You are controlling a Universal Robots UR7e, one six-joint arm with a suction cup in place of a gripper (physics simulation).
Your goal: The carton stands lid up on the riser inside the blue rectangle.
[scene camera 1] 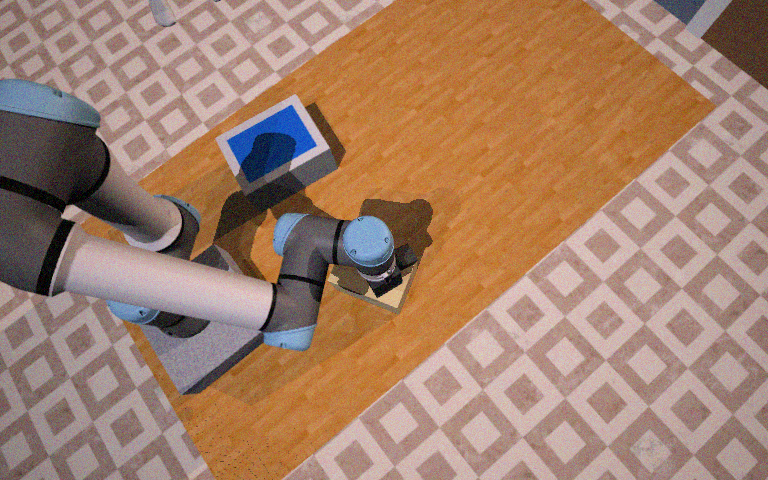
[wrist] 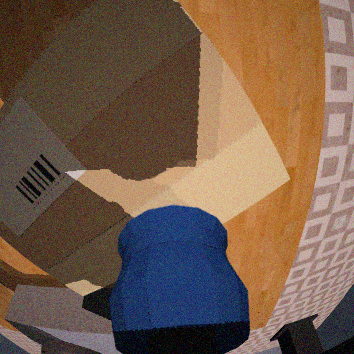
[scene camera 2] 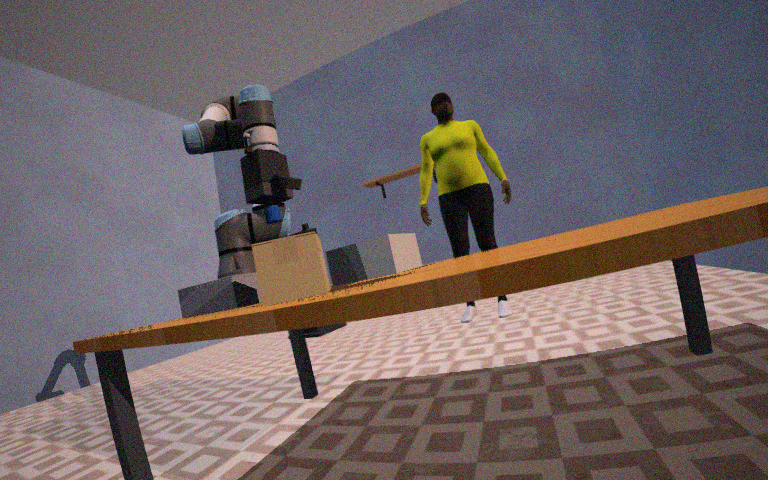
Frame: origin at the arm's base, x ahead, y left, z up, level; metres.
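Seen in the pictures: hand, its tool point: [wrist: 172, 250] [scene camera 2: 274, 221]; arm's base, origin of its link: [wrist: 75, 352] [scene camera 2: 240, 278].
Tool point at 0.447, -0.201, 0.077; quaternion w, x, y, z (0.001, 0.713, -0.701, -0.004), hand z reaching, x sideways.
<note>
Pixels of each thing's top centre, then the offset from my tool point to it, as dx, dy, dz. Level surfaces: height alone.
- tan cardboard carton, centre of its top: [wrist: 86, 190] [scene camera 2: 290, 242] [scene camera 1: 372, 268] -0.006, +0.041, -0.045
- grey-white riser, centre of its top: [scene camera 1: 271, 142] [scene camera 2: 371, 242] -0.068, +0.476, -0.050
- blue rectangle, centre of its top: [scene camera 1: 271, 142] -0.068, +0.476, -0.050
- wooden table, height of its surface: dz -0.170
The tan cardboard carton [scene camera 1: 396, 297] [scene camera 2: 291, 268] [wrist: 235, 180] stands on the table, apart from the riser. Its taped top with a barcode label [wrist: 37, 180] faces up, largely in shadow. My gripper, a blue suction cup [scene camera 2: 273, 213] [wrist: 173, 220], points down over the carton's top. In scene camera 2 a small gap shows between cup and carton, so it holds nothing. In scene camera 1 the wrist hides the cup. The grey-white riser [scene camera 1: 317, 170] [scene camera 2: 404, 251] carries the blue rectangle [scene camera 1: 289, 120] on its top, with nothing standing on it.
The wooden table [scene camera 1: 509, 141] [scene camera 2: 566, 249] bears everything. The arm's grey base block [scene camera 1: 195, 365] [scene camera 2: 206, 298] [wrist: 45, 306] stands at the table's end, near the carton. The riser is on the carton's other side. A person in a yellow top [scene camera 2: 455, 155] stands behind the table.
</note>
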